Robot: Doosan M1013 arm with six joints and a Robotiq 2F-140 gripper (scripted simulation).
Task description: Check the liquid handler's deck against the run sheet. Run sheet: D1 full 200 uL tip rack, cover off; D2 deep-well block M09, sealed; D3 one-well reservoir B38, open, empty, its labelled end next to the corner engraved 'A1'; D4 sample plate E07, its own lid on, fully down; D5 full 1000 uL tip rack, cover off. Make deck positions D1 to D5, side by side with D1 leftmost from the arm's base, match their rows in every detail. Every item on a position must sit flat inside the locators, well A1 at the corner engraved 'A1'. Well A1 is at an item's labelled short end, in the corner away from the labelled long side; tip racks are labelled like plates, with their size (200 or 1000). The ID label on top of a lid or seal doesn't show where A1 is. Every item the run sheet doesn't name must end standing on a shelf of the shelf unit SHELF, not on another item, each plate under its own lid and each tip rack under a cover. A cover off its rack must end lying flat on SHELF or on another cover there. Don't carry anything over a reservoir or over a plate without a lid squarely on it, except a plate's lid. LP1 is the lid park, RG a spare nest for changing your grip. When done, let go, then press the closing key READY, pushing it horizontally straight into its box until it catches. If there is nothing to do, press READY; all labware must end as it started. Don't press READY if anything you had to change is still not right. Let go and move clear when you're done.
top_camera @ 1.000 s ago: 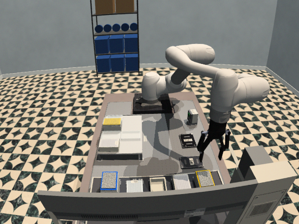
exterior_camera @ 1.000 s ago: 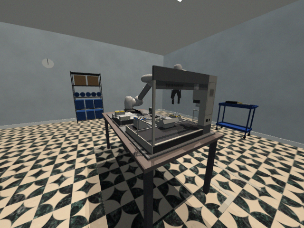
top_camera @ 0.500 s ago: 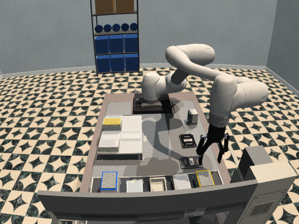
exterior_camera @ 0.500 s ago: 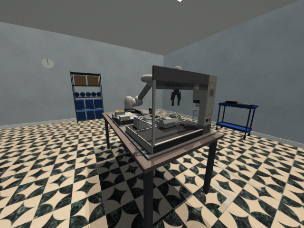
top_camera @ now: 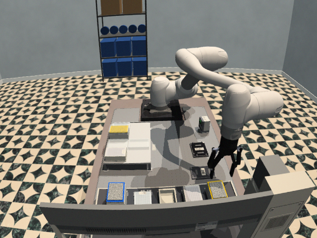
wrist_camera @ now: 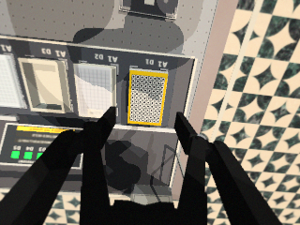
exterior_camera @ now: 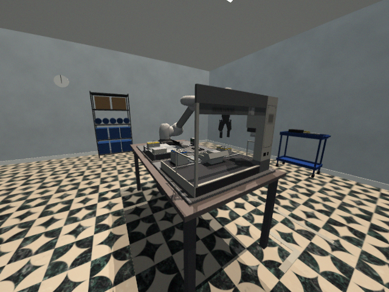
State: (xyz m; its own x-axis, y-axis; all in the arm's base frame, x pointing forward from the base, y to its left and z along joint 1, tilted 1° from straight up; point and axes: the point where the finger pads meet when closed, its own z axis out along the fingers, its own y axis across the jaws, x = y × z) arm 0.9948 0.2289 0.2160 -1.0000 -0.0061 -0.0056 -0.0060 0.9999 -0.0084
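The yellow-framed tip rack lies 1 cm ahead of my hand, 1 cm to the left of it and 14 cm below it. Also, from my hand: dark nest marked RG: 24 cm behind, 1 cm to the right, 24 cm below; then white sealed block: 12 cm to the right, 16 cm below; then cream reservoir: 25 cm to the right, 18 cm below.
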